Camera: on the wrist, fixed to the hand. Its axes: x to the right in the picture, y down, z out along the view.
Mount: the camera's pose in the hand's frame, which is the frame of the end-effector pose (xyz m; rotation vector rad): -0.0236 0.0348 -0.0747 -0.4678 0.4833 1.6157
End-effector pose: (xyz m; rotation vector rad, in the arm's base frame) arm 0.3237 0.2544 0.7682 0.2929 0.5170 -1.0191
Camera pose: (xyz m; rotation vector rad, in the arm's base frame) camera 0.3236 0.3237 0.7178 0.4057 0.7017 0.7588
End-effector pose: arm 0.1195 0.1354 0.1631 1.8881 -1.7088 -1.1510
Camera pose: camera 0.1536 0.1308 0.2416 0.1138 -1.6679 -0.2717
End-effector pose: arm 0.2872 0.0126 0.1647 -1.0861 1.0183 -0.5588
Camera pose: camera 0.2070 0.0114 0.1343 -0.1973 2.0924 0.8131
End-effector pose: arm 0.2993 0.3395 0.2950 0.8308 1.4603 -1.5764
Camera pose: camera 0.3365 0.4166 0.2916 1.5242 0.8005 0.1732
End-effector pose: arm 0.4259 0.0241 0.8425 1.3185 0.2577 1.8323
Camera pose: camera 0.3464 0.0072 0.8153 -0.4817 1.0496 -2.5681
